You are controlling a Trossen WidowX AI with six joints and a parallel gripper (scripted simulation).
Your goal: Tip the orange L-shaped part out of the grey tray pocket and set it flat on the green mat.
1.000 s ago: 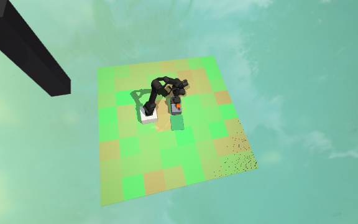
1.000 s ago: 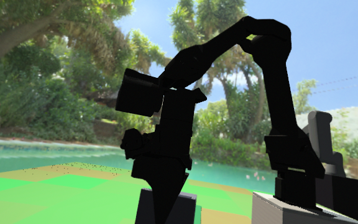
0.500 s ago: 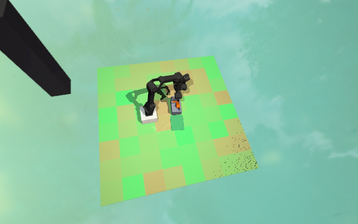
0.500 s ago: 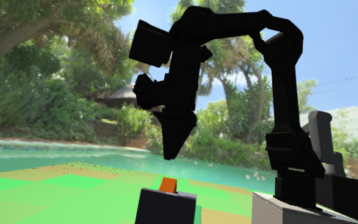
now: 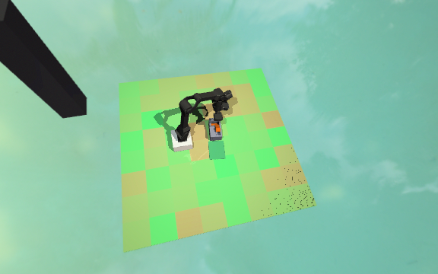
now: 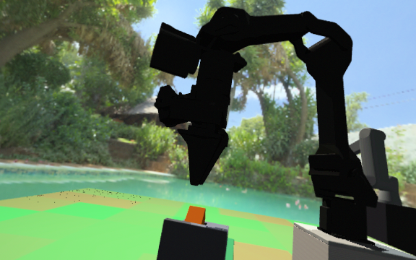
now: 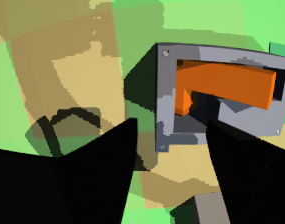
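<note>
Now: gripper tip 10 cm above the orange L-shaped part, 4 cm to the left of it and 1 cm past it. Also, from my gripper tip: green mat: 22 cm to the right, 16 cm below, 4 cm behind.
</note>
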